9 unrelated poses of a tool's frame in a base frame.
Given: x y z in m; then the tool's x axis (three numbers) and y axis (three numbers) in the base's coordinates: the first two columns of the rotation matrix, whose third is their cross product.
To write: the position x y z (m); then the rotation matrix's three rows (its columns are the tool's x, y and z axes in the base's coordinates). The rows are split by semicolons. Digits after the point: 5 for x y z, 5 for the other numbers.
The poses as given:
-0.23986 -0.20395 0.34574 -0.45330 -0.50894 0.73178 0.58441 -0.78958 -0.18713
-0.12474 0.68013 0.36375 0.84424 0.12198 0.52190 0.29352 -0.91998 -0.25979
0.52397 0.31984 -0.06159 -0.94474 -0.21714 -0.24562 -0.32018 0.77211 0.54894
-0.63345 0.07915 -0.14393 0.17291 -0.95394 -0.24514 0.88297 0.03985 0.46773
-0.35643 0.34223 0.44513 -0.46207 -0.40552 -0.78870 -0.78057 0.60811 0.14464
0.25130 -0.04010 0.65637 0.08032 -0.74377 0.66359 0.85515 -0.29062 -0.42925
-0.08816 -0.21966 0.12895 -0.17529 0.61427 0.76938 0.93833 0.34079 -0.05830
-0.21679 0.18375 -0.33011 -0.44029 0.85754 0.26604 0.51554 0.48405 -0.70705
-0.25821 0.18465 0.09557 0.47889 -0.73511 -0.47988 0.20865 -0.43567 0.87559
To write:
-0.23986 -0.20395 0.34574; -0.45330 0.58441 0.67304; -0.50894 -0.78958 0.34283; 0.73178 -0.18713 0.65535
-0.12474 0.68013 0.36375; 0.84424 0.29352 0.44845; 0.12198 -0.91998 0.37251; 0.52190 -0.25979 -0.81249
0.52397 0.31984 -0.06159; -0.94474 -0.32018 0.07045; -0.21714 0.77211 0.59725; -0.24562 0.54894 -0.79897
-0.63345 0.07915 -0.14393; 0.17291 0.88297 -0.43642; -0.95394 0.03985 -0.29733; -0.24514 0.46773 0.84919
-0.35643 0.34223 0.44513; -0.46207 -0.78057 0.42096; -0.40552 0.60811 0.68247; -0.78870 0.14464 -0.59753
0.25130 -0.04010 0.65637; 0.08032 0.85515 0.51212; -0.74377 -0.29062 0.60195; 0.66359 -0.42925 0.61269
-0.08816 -0.21966 0.12895; -0.17529 0.93833 -0.29801; 0.61427 0.34079 0.71171; 0.76938 -0.05830 -0.63613
-0.21679 0.18375 -0.33011; -0.44029 0.51554 -0.73510; 0.85754 0.48405 -0.17415; 0.26604 -0.70705 -0.65522
-0.25821 0.18465 0.09557; 0.47889 0.20865 -0.85272; -0.73511 -0.43567 -0.51944; -0.47988 0.87559 -0.05526

